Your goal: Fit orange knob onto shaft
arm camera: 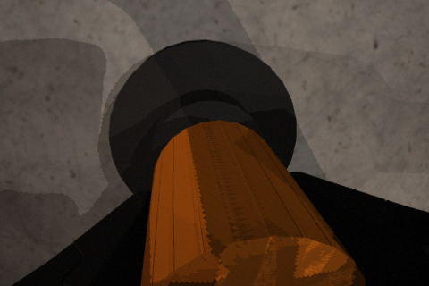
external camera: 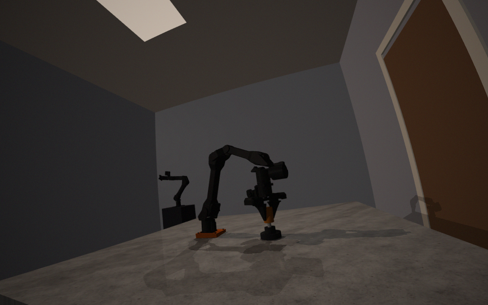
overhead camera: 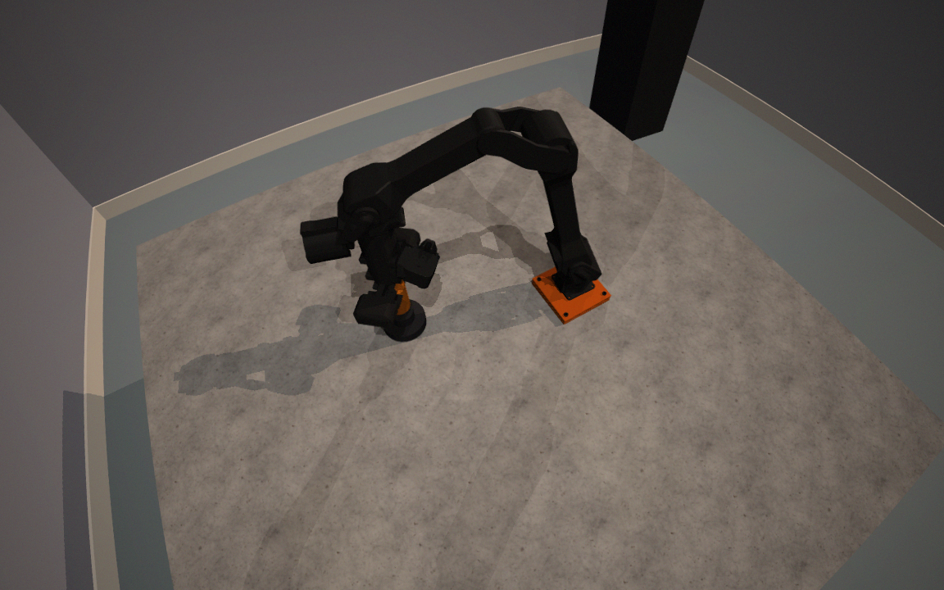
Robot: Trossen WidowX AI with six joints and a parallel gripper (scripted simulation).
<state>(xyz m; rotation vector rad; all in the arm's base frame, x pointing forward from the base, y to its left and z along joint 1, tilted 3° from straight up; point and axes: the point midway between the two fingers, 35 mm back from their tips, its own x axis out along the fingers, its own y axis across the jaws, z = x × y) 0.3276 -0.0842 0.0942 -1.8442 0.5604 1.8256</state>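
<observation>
My gripper tip is now 3 cm below the orange knob. From my gripper tip the other things lie so: round black pedestal: 4 cm below.
</observation>
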